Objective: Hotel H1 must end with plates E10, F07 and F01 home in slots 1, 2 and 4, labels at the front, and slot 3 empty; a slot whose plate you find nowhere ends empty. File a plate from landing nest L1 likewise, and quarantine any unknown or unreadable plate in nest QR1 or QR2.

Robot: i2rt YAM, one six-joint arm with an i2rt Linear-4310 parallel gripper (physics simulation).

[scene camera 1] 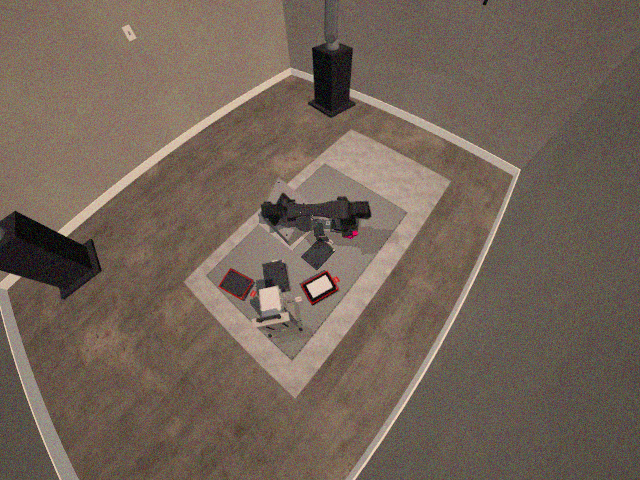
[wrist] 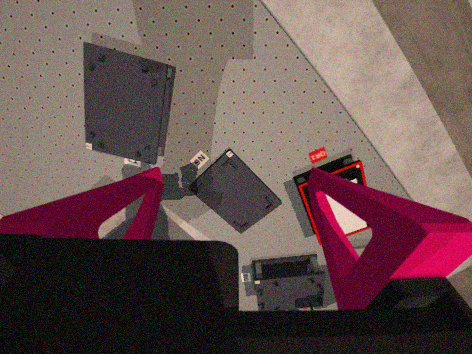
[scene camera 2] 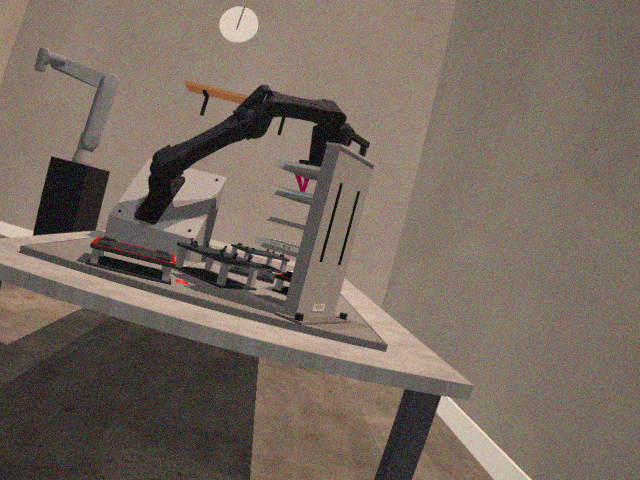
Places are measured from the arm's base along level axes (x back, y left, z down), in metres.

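Pixels of known places: gripper, fingertip midpoint: (scene camera 1: 349, 229) (wrist: 235, 175); arm's base, origin of the base link: (scene camera 2: 160, 198).
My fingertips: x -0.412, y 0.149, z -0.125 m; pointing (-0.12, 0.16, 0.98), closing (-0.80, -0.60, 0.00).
For each thing: its top centre in the pictures, then the offset to it from my fingertips.
- dark pegged nest, middle of its top: (wrist: 119, 110) (scene camera 2: 261, 248) (scene camera 1: 345, 220) dx +0.133, dy +0.121, dz +0.205 m
- white-faced plate, middle of its top: (wrist: 342, 211) (scene camera 1: 319, 286) dx -0.065, dy -0.261, dz +0.211 m
- Red-rimmed QR2, middle of its top: (scene camera 2: 135, 246) (scene camera 1: 235, 283) dx +0.256, dy -0.600, dz +0.219 m
- Dark nest N6, middle of its top: (wrist: 235, 197) (scene camera 2: 254, 268) (scene camera 1: 318, 253) dx +0.095, dy -0.130, dz +0.247 m
- dark nest, middle of its top: (scene camera 2: 221, 246) (wrist: 292, 300) (scene camera 1: 274, 275) dx +0.135, dy -0.405, dz +0.189 m
My gripper (scene camera 1: 352, 234) (scene camera 2: 302, 183) (wrist: 235, 175) is open and empty, pink fingers wide apart, high above the nests. In the wrist view, a dark pegged nest (wrist: 127, 102) lies upper left, its label partly hidden; no plate shows on it. Quarantine nest QR1 (wrist: 361, 175) (scene camera 1: 330, 297), red-rimmed, bears a white-faced plate (wrist: 345, 215) (scene camera 1: 318, 286); the right finger partly covers it. Red-rimmed QR2 (scene camera 1: 236, 284) (scene camera 2: 131, 250) shows no white plate. Hotel H1 (scene camera 2: 330, 232) stands upright, shelves facing the arm; its slot contents and plate labels cannot be read.
Dark nest N6 (wrist: 237, 192) (scene camera 1: 317, 253) lies between the gripper and the hotel. Another dark nest (wrist: 290, 292) (scene camera 1: 275, 273) lies beside the hotel. The white arm base (scene camera 2: 165, 227) stands at the table's (scene camera 2: 232, 338) side. A grey arm (scene camera 2: 98, 111) stands beyond the table.
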